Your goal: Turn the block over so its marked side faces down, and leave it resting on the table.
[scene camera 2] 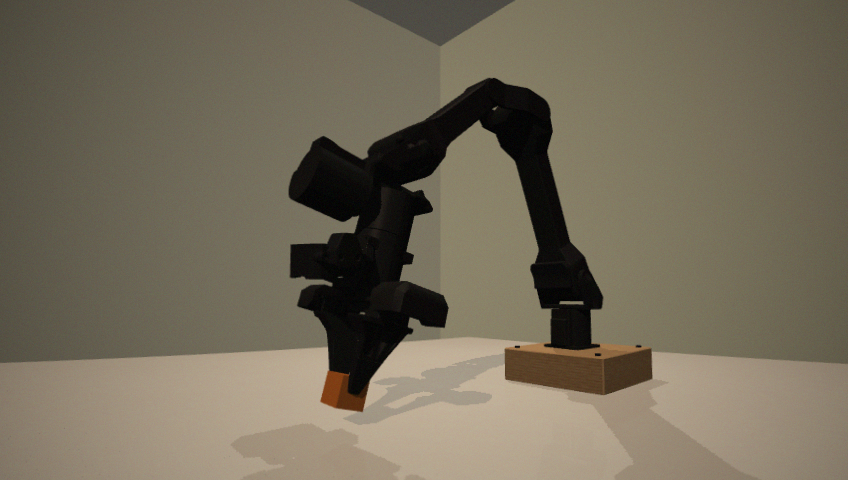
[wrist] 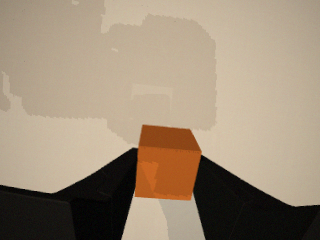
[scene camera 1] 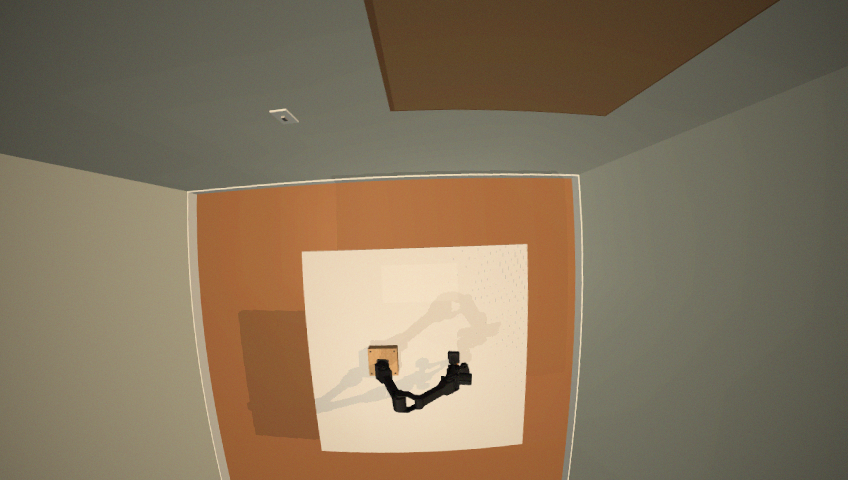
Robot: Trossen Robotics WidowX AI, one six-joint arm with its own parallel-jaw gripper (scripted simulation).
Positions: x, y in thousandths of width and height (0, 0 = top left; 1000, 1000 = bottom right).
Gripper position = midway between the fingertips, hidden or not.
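From scene camera 2 you'd see the gripper (scene camera 2: 405, 816) carrying an orange block (scene camera 2: 396, 822). The wrist view has them as well, the gripper (wrist: 517, 656) and the block (wrist: 523, 660).
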